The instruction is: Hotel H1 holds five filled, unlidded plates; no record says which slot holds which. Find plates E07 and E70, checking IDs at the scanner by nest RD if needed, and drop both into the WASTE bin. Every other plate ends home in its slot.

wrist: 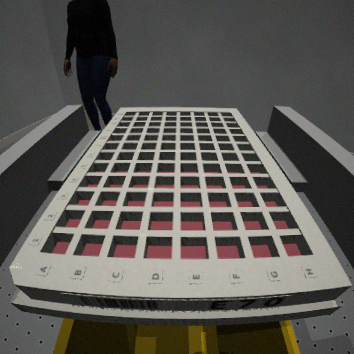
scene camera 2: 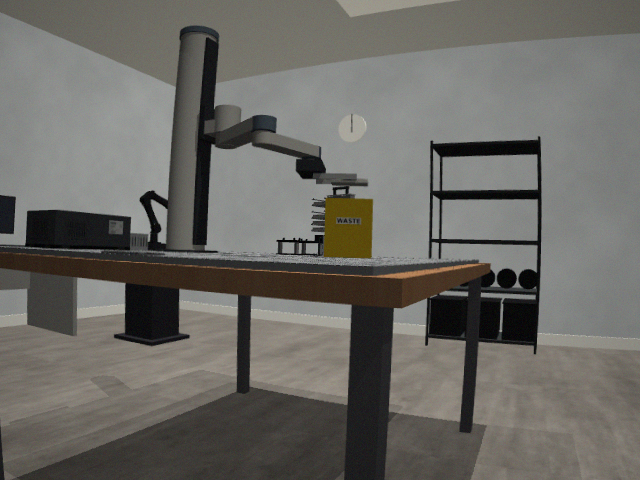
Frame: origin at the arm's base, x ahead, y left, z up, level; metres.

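Seen in the pictures: gripper, between the fingertips: [wrist: 177, 120] [scene camera 2: 356, 179].
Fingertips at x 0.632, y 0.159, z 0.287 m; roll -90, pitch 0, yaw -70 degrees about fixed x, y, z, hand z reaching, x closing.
Pixels of each thing's middle, then the offset from my fingertips to it. "spot": a spot on its surface instead.
- Plate E70, middle of its body: [wrist: 177, 162] [scene camera 2: 349, 182] dy -0.008, dx -0.023, dz -0.011 m
- yellow WASTE bin, middle of its body: [wrist: 176, 299] [scene camera 2: 348, 228] dy -0.007, dx -0.023, dz -0.175 m
- dark instrument box, a spot on its surface: [scene camera 2: 77, 228] spot: dy -0.630, dx -0.665, dz -0.211 m
Plate E70 [scene camera 2: 356, 182] [wrist: 155, 287] is held level above the yellow WASTE bin [scene camera 2: 348, 240] [wrist: 64, 341]. It is white with pink-red filled wells, has no lid, and its front label reads E70 in the wrist view. My gripper [scene camera 2: 336, 177] [wrist: 177, 120] is shut on it, with a finger along each long side. The bin's open top shows below the plate's near end in the wrist view. Hotel H1's stack of plates [scene camera 2: 318, 216] stands partly hidden behind the bin in the scene view. IDs there cannot be read, so E07 cannot be picked out.
Low nest frames [scene camera 2: 294, 240] stand left of the bin. A dark instrument box [scene camera 2: 77, 228] and a small black arm [scene camera 2: 149, 211] are near the column [scene camera 2: 186, 139]. A person [wrist: 91, 50] stands at the back left in the wrist view. A black shelf rack [scene camera 2: 485, 194] is behind the table.
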